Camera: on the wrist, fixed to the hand. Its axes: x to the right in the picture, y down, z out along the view.
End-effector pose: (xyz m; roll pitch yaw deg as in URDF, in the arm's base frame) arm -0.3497 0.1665 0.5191 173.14 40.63 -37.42
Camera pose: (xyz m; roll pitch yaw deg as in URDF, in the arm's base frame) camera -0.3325 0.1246 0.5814 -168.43 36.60 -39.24
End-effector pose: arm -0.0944 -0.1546 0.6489 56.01 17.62 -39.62
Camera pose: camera -0.0575 -0.0876 0.6400 76.94 18.10 -35.16
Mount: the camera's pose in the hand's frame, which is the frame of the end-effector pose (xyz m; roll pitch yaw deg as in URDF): -0.0109 0.0314 -0.0695 19.63 3.81 1.93
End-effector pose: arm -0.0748 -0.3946 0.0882 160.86 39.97 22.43
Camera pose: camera -0.0348 -0.3855 0.1534 179.99 35.74 21.73
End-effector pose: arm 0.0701 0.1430 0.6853 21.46 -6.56 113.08
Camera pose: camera 0.0217 0.1172 0.6312 40.74 -3.71 116.27
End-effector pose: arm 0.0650 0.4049 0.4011 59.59 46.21 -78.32
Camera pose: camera 0.1366 0.4334 0.4034 83.62 46.31 -72.14
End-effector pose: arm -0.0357 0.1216 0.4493 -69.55 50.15 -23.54
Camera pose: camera -0.1015 0.0912 0.4233 -53.78 53.19 -28.38
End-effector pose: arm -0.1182 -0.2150 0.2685 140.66 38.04 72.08
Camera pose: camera -0.1257 -0.1739 0.3332 160.88 33.87 73.19
